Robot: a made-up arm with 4 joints. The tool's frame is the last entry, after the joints. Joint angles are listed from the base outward. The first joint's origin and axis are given. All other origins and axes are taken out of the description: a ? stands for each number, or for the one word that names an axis. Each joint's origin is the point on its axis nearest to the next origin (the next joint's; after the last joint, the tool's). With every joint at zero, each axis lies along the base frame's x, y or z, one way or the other. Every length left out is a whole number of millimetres.
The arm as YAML. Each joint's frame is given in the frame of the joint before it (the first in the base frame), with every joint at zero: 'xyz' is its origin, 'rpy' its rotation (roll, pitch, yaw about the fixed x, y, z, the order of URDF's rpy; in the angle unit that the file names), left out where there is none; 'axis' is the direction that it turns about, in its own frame. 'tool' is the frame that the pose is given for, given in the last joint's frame.
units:
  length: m
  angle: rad
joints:
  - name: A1
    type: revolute
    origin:
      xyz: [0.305, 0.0, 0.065]
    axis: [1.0, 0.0, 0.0]
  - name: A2
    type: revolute
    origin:
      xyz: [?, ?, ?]
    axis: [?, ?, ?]
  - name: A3
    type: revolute
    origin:
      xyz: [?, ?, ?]
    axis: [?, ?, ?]
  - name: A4
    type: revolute
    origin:
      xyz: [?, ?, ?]
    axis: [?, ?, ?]
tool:
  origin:
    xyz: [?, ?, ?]
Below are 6 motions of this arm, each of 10 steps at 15 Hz.
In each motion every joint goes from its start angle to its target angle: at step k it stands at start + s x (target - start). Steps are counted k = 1, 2, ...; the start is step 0. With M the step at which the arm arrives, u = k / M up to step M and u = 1 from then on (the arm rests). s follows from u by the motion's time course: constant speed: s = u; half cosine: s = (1 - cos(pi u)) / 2; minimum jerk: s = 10 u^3 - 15 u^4 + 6 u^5.
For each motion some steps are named. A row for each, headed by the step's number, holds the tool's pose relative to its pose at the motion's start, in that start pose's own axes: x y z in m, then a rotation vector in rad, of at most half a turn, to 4 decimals.
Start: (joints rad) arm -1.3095 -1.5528 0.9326 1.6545
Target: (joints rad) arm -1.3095 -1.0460 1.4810 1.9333
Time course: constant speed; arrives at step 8
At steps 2, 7, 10:
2: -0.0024 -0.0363 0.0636 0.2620 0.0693 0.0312
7: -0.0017 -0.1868 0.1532 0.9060 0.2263 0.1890
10: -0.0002 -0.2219 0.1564 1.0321 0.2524 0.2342

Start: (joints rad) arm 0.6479 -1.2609 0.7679 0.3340
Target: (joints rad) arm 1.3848 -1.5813 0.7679 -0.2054
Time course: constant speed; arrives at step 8
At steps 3, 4, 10:
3: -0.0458 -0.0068 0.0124 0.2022 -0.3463 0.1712
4: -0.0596 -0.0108 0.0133 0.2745 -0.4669 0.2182
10: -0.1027 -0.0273 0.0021 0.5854 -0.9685 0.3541

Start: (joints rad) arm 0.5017 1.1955 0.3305 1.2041
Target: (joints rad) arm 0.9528 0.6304 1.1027 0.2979
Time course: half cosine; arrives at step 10
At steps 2, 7, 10:
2: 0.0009 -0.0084 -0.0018 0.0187 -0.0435 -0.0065
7: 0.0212 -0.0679 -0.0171 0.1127 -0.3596 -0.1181
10: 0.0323 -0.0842 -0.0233 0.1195 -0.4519 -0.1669

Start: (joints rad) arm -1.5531 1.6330 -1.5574 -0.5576
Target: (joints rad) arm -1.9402 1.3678 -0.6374 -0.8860
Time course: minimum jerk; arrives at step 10
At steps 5, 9, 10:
5: 0.0291 -0.0405 -0.0879 -0.3470 -0.2083 -0.1494
9: 0.0599 -0.1159 -0.1462 -0.6991 -0.4628 -0.2466
10: 0.0605 -0.1174 -0.1468 -0.7053 -0.4676 -0.2479

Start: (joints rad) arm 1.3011 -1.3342 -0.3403 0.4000
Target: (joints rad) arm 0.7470 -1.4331 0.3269 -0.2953
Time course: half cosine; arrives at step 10
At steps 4, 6, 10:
4: 0.0315 -0.0213 0.0124 0.0550 -0.0477 -0.1876
6: 0.0595 -0.0451 0.0093 0.0334 -0.0864 -0.3656
10: 0.0851 -0.0772 -0.0087 -0.0708 -0.1248 -0.5511

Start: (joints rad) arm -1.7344 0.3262 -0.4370 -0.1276
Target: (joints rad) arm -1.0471 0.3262 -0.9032 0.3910
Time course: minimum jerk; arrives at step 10
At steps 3, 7, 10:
3: -0.0125 0.0049 0.0407 0.1170 0.0678 0.0662
7: -0.0702 -0.0336 0.1969 0.5165 0.2434 0.4276
10: -0.0858 -0.0548 0.2276 0.5886 0.2575 0.5297

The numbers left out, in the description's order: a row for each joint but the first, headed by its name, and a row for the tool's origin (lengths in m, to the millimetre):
A2: xyz 0.0 -0.058 -0.059, axis 0.0 0.0 -1.0
A3: xyz -0.092 0.065 0.0, axis 0.0 0.0 -1.0
A4: xyz 0.113 0.267 0.0, axis 0.0 1.0 0.0
tool: xyz -0.047 0.0 0.037

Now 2 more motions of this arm.
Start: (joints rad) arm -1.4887 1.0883 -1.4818 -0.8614
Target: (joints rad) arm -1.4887 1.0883 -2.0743 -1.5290
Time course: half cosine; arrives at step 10
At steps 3, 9, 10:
3: -0.0261 0.0049 0.0182 0.0980 -0.1374 0.0730
9: -0.1156 -0.0033 0.0837 0.5453 -0.6328 0.2202
10: -0.1182 -0.0041 0.0857 0.5613 -0.6477 0.2213

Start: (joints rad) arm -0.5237 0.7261 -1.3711 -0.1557
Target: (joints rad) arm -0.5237 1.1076 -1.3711 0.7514
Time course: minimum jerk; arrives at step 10
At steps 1, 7, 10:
1: 0.0015 -0.0003 0.0002 -0.0005 0.0078 -0.0032
7: 0.1461 -0.0629 0.0053 0.0726 0.7526 -0.3189
10: 0.1727 -0.0822 0.0031 0.1158 0.8958 -0.3774

